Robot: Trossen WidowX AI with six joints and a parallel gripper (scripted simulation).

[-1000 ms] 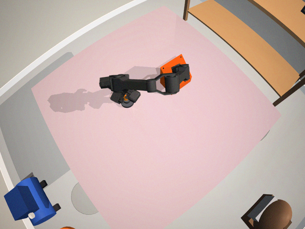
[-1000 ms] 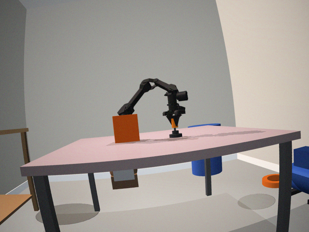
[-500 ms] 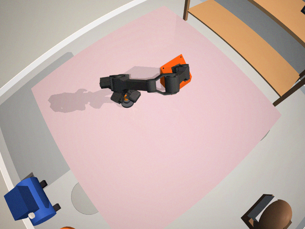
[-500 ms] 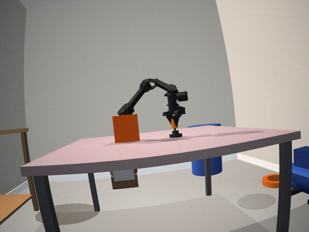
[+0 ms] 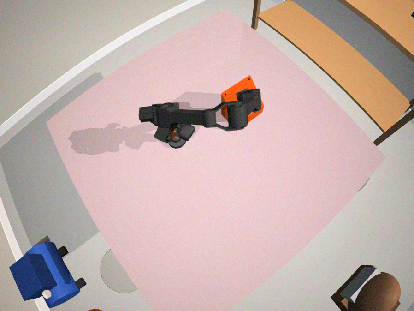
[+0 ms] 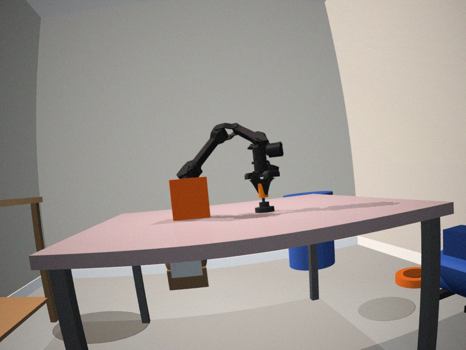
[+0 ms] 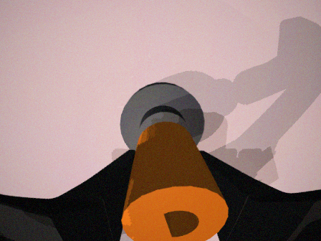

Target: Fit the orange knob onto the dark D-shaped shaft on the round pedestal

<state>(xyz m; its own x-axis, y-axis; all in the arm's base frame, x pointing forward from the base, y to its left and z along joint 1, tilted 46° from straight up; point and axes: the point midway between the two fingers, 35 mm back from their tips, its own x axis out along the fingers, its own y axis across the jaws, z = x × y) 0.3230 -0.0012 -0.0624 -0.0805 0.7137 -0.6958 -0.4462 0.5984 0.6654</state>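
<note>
Right now my gripper tip is 20 mm below the orange knob. From my gripper tip the other things lie so: pedestal 40 mm below.
</note>
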